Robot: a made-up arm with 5 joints.
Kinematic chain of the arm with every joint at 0, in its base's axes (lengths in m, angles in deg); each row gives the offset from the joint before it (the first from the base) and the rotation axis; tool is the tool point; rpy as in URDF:
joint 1: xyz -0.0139 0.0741 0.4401 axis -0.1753 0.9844 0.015
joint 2: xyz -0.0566 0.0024 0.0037 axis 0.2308 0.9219 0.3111
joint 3: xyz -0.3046 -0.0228 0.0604 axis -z
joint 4: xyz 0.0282 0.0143 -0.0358 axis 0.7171 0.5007 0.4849
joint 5: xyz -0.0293 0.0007 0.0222 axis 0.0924 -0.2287 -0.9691
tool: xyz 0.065 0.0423 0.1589 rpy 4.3 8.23 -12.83
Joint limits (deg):
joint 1: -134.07..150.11
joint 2: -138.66..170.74
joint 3: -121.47..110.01
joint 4: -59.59..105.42
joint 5: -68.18..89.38
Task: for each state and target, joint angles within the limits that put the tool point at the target. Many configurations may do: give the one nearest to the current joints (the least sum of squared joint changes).
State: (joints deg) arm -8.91 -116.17 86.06 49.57 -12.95
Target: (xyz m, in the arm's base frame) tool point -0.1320 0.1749 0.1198
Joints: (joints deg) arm -25.28 -99.34 70.32 29.64 -45.24
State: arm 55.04 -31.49 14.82 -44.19 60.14
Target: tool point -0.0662 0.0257 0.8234
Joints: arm 40.74 9.28 17.66 9.46 57.30
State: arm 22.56 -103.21 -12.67 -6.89 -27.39
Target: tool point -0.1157 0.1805 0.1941
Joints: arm 28.55 -138.66 20.72 -5.12 -23.06
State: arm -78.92 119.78 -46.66 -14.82 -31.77
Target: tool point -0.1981 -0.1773 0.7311
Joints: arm -79.89 121.63 -70.15 -21.51 -40.93
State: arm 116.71 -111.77 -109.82 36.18 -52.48
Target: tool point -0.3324 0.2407 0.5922
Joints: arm 101.86 -100.07 -95.40 61.26 -40.78
